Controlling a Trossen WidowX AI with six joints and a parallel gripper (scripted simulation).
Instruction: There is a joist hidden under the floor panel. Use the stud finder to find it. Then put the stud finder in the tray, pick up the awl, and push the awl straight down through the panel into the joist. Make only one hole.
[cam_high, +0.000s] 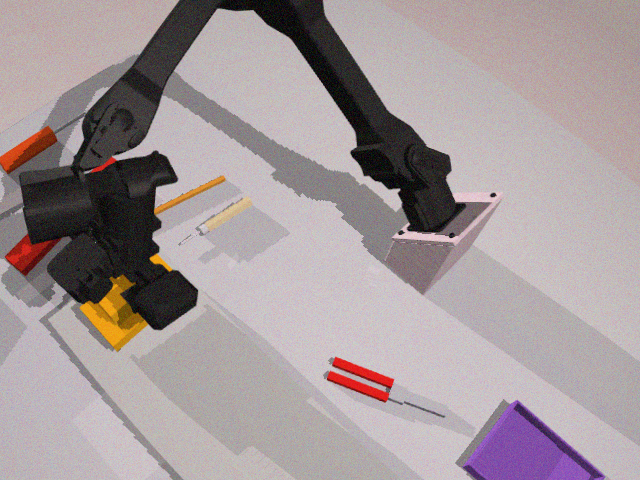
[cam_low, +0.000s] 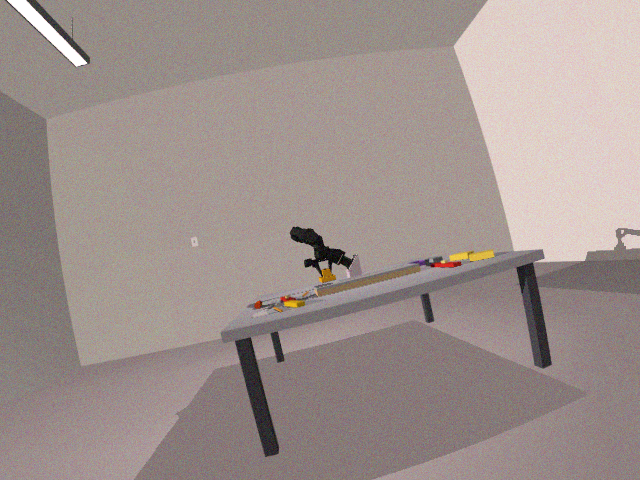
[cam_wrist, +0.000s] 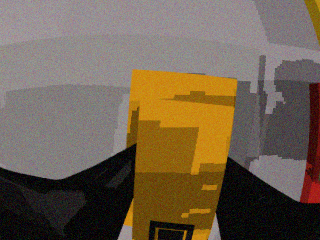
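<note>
Right now the purple tray is 520 mm to the left of my gripper tip, 230 mm behind it and 70 mm below it. From my gripper tip the other things lie so: awl (170 mm behind, 70 mm below, 50 mm to the right); then orange-handled screwdriver (370 mm to the right, 100 mm behind, 70 mm below); then yellow stud finder (20 mm behind, 20 mm above).
</note>
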